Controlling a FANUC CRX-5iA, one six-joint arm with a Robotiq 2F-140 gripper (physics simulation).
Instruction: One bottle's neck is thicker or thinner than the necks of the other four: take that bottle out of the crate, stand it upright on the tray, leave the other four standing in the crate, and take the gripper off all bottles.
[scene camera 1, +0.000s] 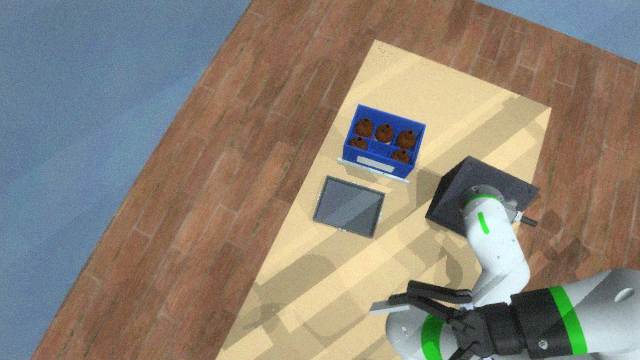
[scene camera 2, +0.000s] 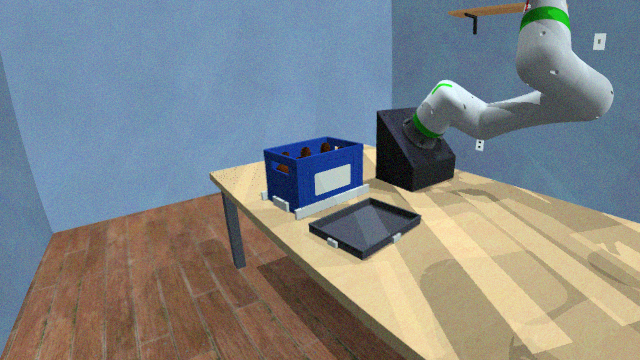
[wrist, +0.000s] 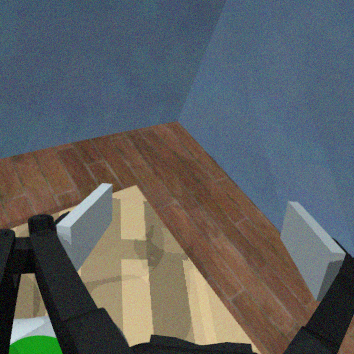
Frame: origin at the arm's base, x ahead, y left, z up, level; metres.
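Seen in the pictures: gripper, fingertip midpoint: (scene camera 1: 384, 343) (wrist: 197, 211); arm's base, link origin: (scene camera 1: 480, 202) (scene camera 2: 417, 135).
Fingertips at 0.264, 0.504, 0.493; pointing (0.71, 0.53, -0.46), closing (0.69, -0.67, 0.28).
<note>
Pixels of each thing's top centre, then the offset from my fingertips to it, as dx, dy, dz. "spot": a spot on its surface instead. Level surfaces: height alone.
- blue crate, top centre: (scene camera 2: 313, 146) (scene camera 1: 385, 134) +0.145, -0.610, -0.493
- dark tray, surface spot: (scene camera 2: 365, 226) (scene camera 1: 348, 206) spot: +0.170, -0.334, -0.663
- pale strip, surface spot: (scene camera 2: 332, 201) (scene camera 1: 368, 170) spot: +0.153, -0.505, -0.651
- wooden table, surface height: dz -0.669
The blue crate (scene camera 1: 392, 117) (scene camera 2: 306, 186) stands on the table with a white label on its front. Five brown bottles stand in it: three in the back row, left (scene camera 1: 364, 128), middle (scene camera 1: 384, 134) and right (scene camera 1: 406, 140), and two in front, left (scene camera 1: 358, 144) and right (scene camera 1: 400, 157). The front middle compartment is empty. The necks are too small and blurred to compare. The dark tray (scene camera 1: 348, 207) (scene camera 2: 365, 226) lies in front of the crate with no bottle on it. My gripper (wrist: 197, 211) is open and empty, well away from crate and tray; one finger shows in scene camera 1.
A pale strip (scene camera 1: 372, 171) (scene camera 2: 332, 201) runs along the crate's front foot. The dark wedge-shaped pedestal (scene camera 1: 452, 192) (scene camera 2: 395, 155) carries the arm, right of the crate. The wooden table (scene camera 1: 395, 75) (scene camera 2: 475, 280) has its corner near the crate. A wall shelf (scene camera 2: 487, 10) hangs at the back.
</note>
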